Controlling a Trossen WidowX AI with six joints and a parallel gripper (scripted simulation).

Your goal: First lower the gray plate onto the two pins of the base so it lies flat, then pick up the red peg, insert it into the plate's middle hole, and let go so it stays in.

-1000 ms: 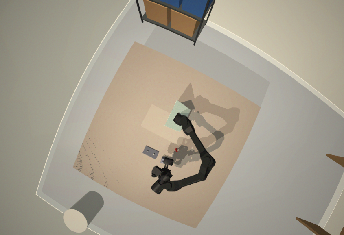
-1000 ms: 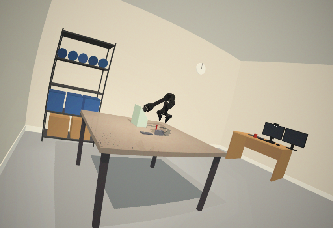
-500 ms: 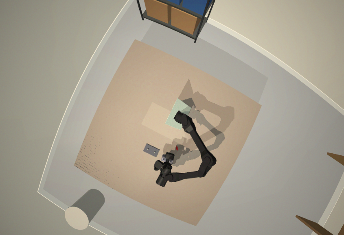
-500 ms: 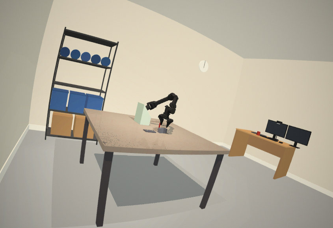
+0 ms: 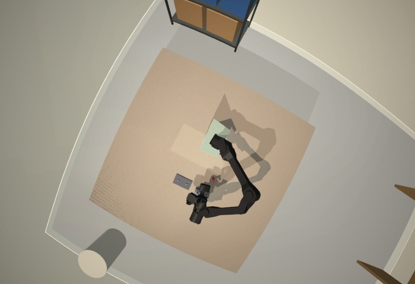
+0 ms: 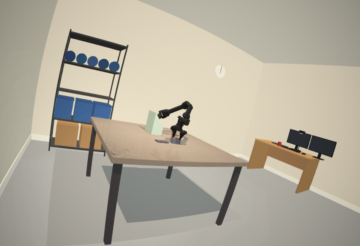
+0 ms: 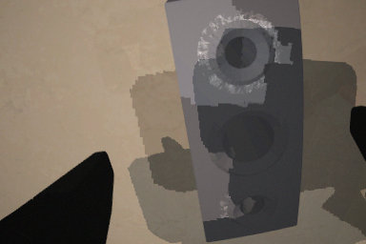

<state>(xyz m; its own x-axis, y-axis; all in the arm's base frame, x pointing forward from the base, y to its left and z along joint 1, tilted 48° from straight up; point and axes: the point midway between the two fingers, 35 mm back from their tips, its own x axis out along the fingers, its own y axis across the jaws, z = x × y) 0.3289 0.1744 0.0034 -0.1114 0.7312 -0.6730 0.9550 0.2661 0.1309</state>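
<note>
The gray plate lies 10 mm below my gripper tip. The rest, counted from my gripper tip: red peg: 130 mm behind, 10 mm to the left, 10 mm below; gray base: 150 mm to the right, 40 mm below, 10 mm ahead.
</note>
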